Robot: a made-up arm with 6 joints.
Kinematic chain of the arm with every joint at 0, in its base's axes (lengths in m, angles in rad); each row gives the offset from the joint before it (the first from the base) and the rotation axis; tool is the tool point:
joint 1: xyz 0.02 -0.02 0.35 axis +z
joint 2: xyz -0.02 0 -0.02 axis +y
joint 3: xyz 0 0.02 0.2 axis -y
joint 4: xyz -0.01 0 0.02 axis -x
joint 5: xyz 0.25 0 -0.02 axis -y
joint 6: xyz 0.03 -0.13 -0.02 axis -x
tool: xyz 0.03 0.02 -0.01
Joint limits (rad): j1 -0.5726..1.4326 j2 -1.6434..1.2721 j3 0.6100..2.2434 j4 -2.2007..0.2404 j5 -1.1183..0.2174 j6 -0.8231..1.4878
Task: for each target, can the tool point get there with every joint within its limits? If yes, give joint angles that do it. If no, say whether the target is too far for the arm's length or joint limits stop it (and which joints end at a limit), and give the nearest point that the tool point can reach.
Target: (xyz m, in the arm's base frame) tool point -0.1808 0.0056 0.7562
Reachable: yes | joints -0.2187 -0.9204 1.1619 -0.7490 -0.4281 1.1200
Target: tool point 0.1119 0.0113 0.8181
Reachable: yes | joints 0.3319 0.0391 1.6739 -0.8598 -0.3732 0.8841
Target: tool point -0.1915 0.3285 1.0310
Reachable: no: too far | nearest point -0.1285 0.2124 0.7966 | short by 0.269 m
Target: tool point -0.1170 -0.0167 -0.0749
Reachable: no: joint limits stop it (at a limit: joint 2, joint 3, joint 4, joint 5, joint 6) | nearest point -0.4116 -0.0096 0.0909 | short by 0.338 m
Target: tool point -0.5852 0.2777 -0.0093
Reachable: no: too far | nearest point -0.4341 0.2034 0.1516 | short by 0.233 m
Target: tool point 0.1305 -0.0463 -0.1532
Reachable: no: joint limits stop it (at a limit: joint 2, joint 3, joint 6) | nearest point 0.2946 -0.0853 0.1180 | short by 0.319 m
